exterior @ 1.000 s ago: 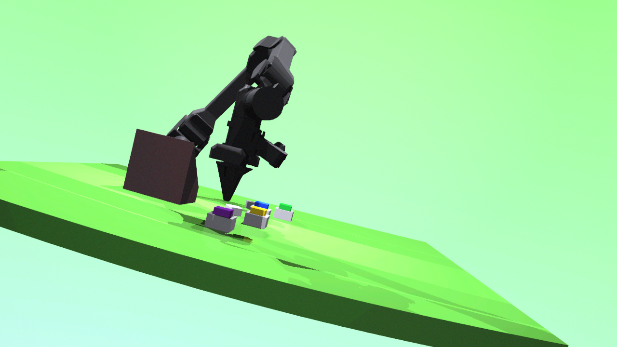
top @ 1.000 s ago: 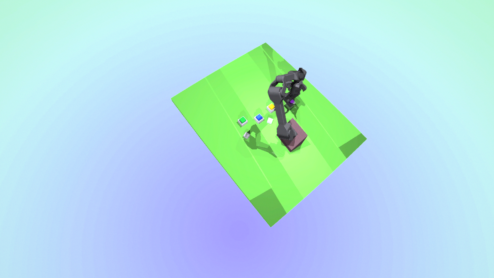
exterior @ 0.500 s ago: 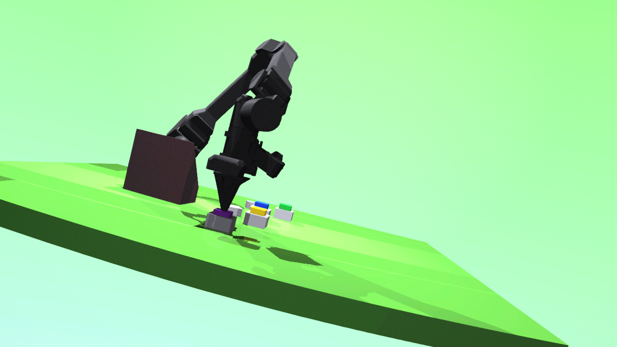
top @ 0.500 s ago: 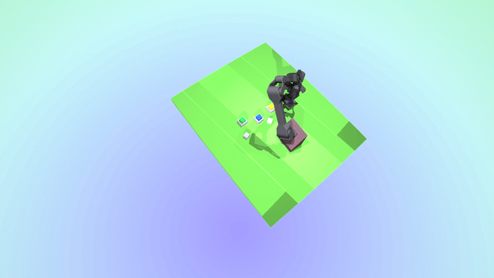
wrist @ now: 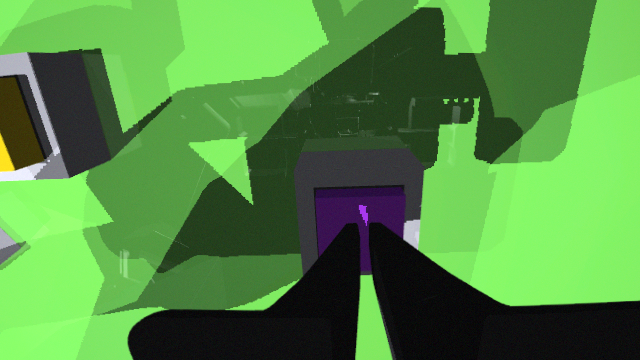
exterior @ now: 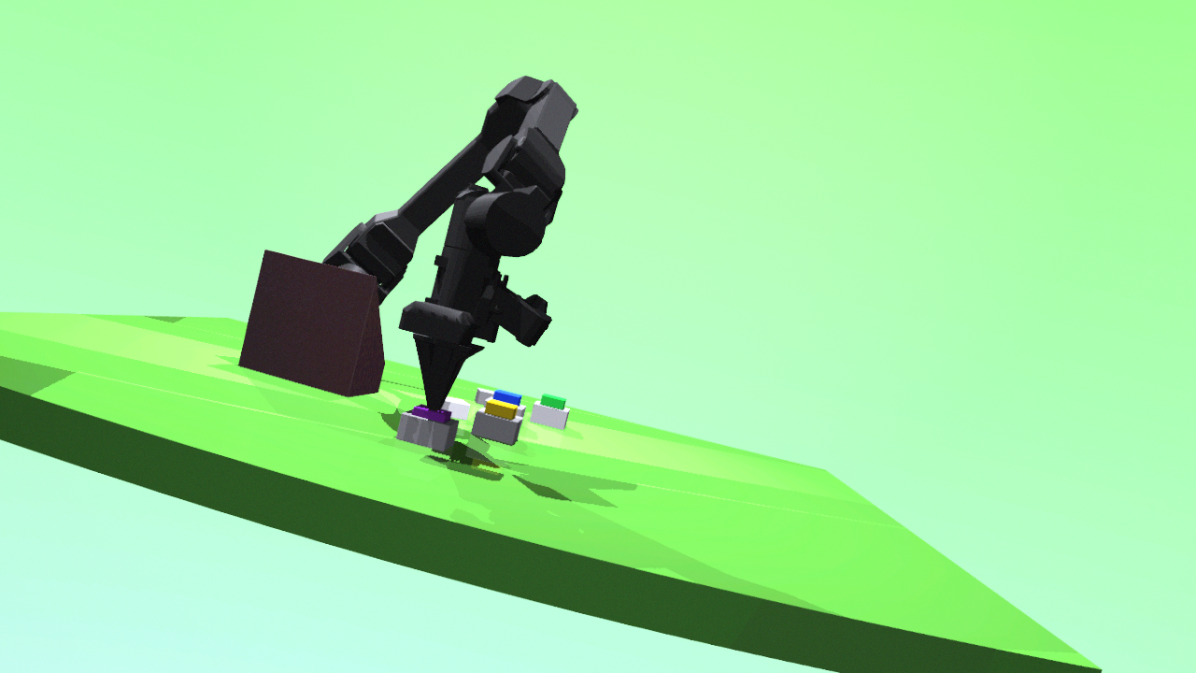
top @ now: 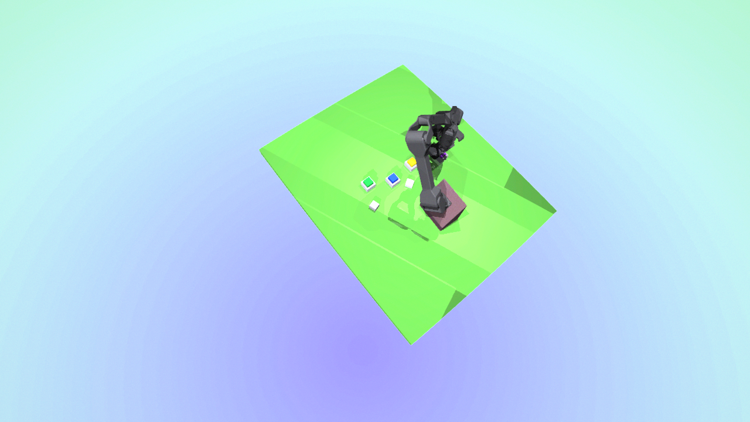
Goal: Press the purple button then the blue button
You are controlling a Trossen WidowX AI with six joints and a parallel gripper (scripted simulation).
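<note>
The purple button is 10 mm below my gripper tip. Round my gripper tip: yellow button (40 mm ahead, 140 mm to the left); then white block (30 mm behind, 210 mm to the left, 20 mm below); then blue button (20 mm ahead, 260 mm to the left).
</note>
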